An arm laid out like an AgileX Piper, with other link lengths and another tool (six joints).
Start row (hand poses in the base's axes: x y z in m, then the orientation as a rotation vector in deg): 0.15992, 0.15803, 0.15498, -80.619, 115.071, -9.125
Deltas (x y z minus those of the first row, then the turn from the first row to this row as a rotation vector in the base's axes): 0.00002, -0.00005, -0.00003, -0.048, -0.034, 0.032; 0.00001, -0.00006, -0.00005, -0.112, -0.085, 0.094; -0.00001, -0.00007, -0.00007, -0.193, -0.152, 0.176; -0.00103, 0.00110, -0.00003, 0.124, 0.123, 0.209; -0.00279, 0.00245, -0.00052, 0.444, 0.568, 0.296; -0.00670, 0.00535, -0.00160, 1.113, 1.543, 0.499; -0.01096, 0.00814, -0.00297, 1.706, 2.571, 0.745; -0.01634, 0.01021, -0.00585, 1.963, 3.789, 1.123; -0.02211, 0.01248, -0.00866, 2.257, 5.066, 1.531; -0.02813, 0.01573, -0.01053, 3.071, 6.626, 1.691; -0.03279, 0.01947, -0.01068, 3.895, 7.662, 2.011; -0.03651, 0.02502, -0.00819, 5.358, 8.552, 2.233; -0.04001, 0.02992, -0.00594, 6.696, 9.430, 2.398
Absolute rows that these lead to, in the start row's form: 0.15994, 0.15798, 0.15495, -80.669, 115.029, -9.183; 0.15993, 0.15797, 0.15493, -80.752, 114.953, -9.256; 0.15991, 0.15796, 0.15491, -80.860, 114.853, -9.348; 0.15889, 0.15913, 0.15495, -80.789, 114.995, -8.823; 0.15713, 0.16048, 0.15446, -80.827, 115.232, -8.156; 0.15322, 0.16338, 0.15338, -80.937, 115.743, -6.718; 0.14896, 0.16617, 0.15201, -81.149, 116.271, -5.297; 0.14358, 0.16824, 0.14913, -81.761, 116.912, -4.022; 0.13781, 0.17051, 0.14632, -82.394, 117.562, -2.645; 0.13179, 0.17376, 0.14445, -82.529, 118.502, -0.635; 0.12713, 0.17750, 0.14430, -82.636, 118.891, 1.091; 0.12341, 0.18305, 0.14679, -82.166, 119.077, 3.322; 0.11991, 0.18795, 0.14904, -81.706, 119.306, 5.390
